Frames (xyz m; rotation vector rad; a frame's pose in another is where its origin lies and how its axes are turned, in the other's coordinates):
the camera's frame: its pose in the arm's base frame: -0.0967 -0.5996 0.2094 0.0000 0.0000 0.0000
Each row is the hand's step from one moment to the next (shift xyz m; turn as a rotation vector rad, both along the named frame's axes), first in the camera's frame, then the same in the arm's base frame.
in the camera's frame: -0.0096 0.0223 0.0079 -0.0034 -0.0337 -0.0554
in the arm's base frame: -0.0096 0.0223 0.0079 -0.0034 -0.0337 -0.0554
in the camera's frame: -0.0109 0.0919 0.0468 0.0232 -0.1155 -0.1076
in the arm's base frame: -0.0109 0.0919 0.0468 0.0232 -0.1155 -0.1076
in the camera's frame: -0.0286 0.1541 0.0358 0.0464 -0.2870 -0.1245
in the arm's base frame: -0.0286 0.1541 0.0358 0.0464 -0.2870 -0.1245
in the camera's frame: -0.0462 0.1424 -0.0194 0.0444 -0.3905 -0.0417
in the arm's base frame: -0.0462 0.1424 -0.0194 0.0444 -0.3905 -0.0417
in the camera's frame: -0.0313 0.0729 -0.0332 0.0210 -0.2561 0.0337
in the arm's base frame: -0.0313 0.0729 -0.0332 0.0210 -0.2561 0.0337
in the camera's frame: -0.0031 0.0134 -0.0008 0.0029 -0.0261 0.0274
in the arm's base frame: -0.0031 0.0134 -0.0008 0.0029 -0.0261 0.0274
